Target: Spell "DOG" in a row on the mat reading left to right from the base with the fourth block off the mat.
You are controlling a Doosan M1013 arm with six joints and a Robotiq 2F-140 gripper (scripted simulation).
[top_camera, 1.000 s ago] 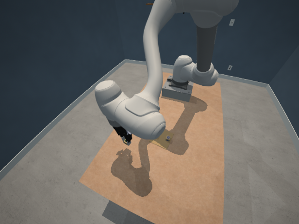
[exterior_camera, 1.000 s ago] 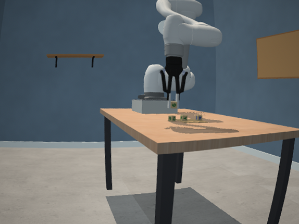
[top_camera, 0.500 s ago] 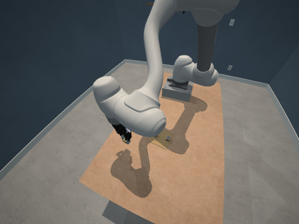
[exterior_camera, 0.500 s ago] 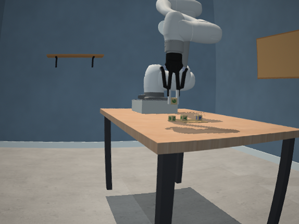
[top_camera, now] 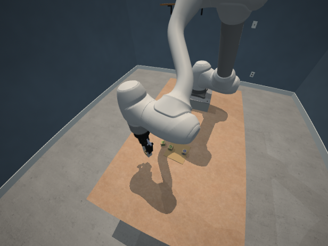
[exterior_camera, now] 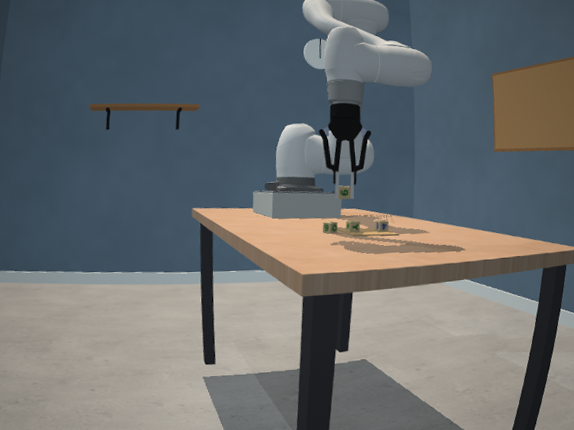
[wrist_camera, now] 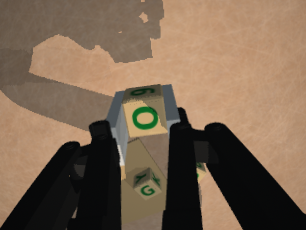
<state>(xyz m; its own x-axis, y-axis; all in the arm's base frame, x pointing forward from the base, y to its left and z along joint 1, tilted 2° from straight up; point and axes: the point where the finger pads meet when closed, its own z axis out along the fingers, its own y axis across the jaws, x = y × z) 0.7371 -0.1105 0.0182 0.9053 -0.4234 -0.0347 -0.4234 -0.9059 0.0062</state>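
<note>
The tan mat lies 13 cm behind my hand, 14 cm to the left of it and 13 cm below it. Also, from my hand: G block: 13 cm behind, 9 cm to the left, 12 cm below; D block: 14 cm behind, 18 cm to the left, 12 cm below.
</note>
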